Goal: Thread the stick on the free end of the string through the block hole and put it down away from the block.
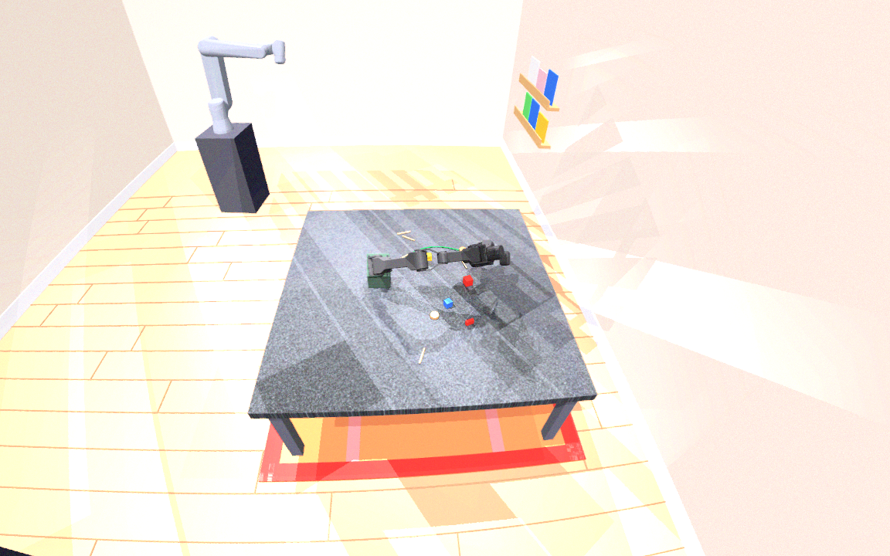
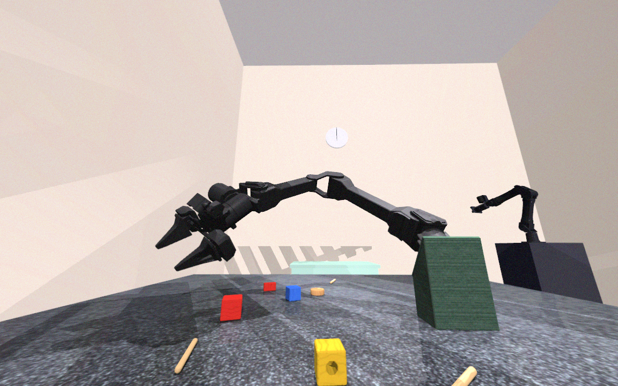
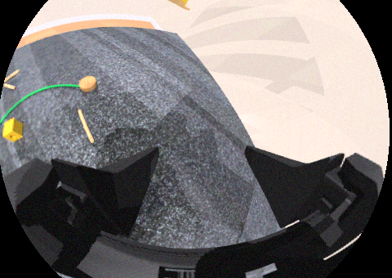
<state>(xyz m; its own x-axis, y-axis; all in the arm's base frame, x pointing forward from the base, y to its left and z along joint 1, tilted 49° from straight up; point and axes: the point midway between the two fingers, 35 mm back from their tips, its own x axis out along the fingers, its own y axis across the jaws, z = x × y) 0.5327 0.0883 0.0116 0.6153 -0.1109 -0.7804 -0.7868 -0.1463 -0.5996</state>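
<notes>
Now: gripper tip 330 mm past the yellow wooden block, 130 mm to the right of it and 100 mm above it. From my gripper tip the other things lie so: red cube 130 mm behind, 40 mm to the right, 90 mm below; round wooden button 150 mm behind, 210 mm to the left, 110 mm below; blue cube 230 mm behind, 180 mm to the right, 100 mm below.
</notes>
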